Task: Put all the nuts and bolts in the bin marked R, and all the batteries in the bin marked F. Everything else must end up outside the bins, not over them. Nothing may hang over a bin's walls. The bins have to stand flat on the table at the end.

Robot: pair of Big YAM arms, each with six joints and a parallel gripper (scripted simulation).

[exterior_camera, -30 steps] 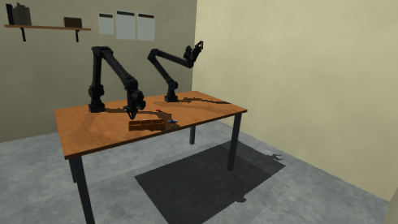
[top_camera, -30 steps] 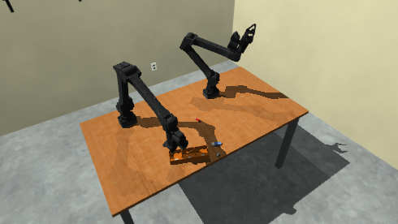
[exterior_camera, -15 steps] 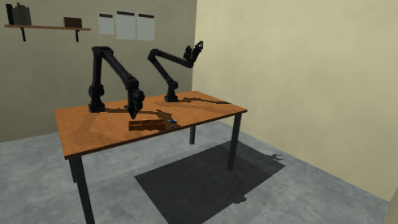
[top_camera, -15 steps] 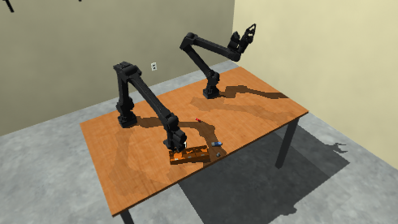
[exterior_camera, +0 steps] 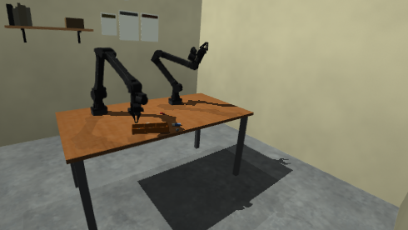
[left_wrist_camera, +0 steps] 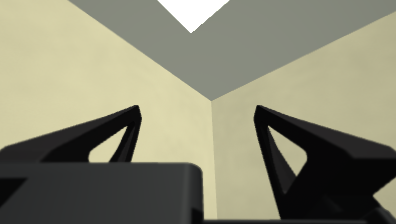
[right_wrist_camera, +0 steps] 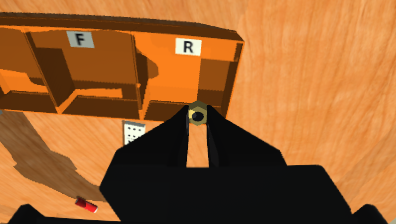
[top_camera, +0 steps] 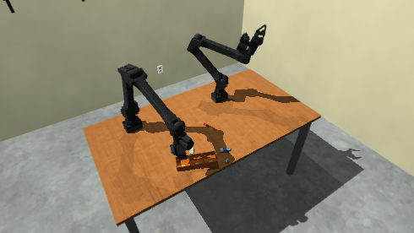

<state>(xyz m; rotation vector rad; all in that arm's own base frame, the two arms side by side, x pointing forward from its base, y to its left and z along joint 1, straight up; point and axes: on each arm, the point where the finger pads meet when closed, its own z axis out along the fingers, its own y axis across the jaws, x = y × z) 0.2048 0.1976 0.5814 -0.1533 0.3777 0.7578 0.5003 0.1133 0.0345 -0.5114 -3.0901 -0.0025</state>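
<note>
The dark nut lies 33 cm behind my right hand, 11 cm to the left of it and 7 cm below it. From my right hand the other things lie so: brass nut (1 cm below); then orange bin unit (3 cm ahead, 9 cm to the left, 5 cm below); then white domino (7 cm behind, 10 cm to the left, 7 cm below).
</note>
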